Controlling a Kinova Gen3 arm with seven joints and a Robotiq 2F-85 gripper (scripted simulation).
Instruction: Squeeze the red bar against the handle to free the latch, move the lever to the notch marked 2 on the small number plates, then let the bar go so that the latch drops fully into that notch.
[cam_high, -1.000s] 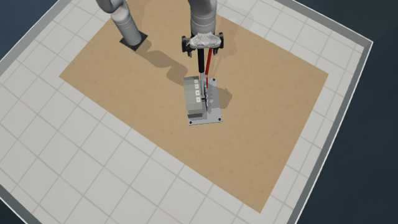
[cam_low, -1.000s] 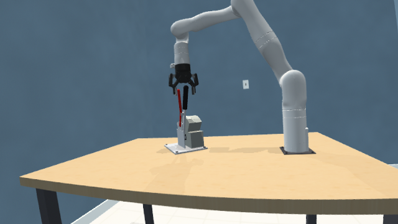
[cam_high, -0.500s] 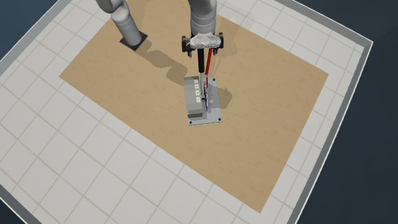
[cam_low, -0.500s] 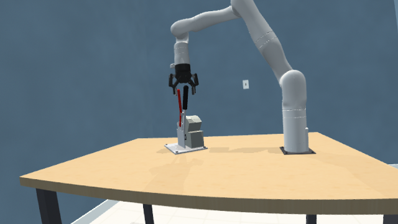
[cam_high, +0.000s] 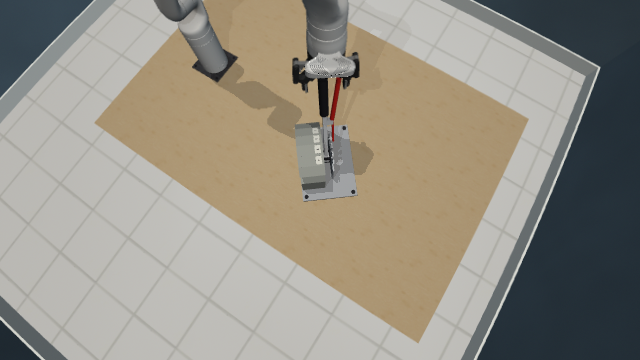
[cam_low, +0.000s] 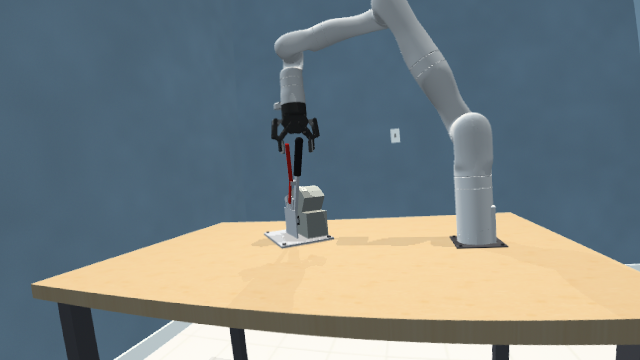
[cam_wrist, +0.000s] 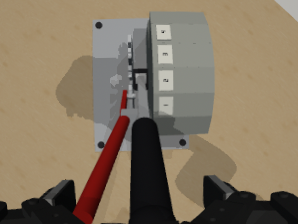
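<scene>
Right now the red bar is 100 mm below my hand, 40 mm ahead of it and 20 mm to the right of it.
</scene>
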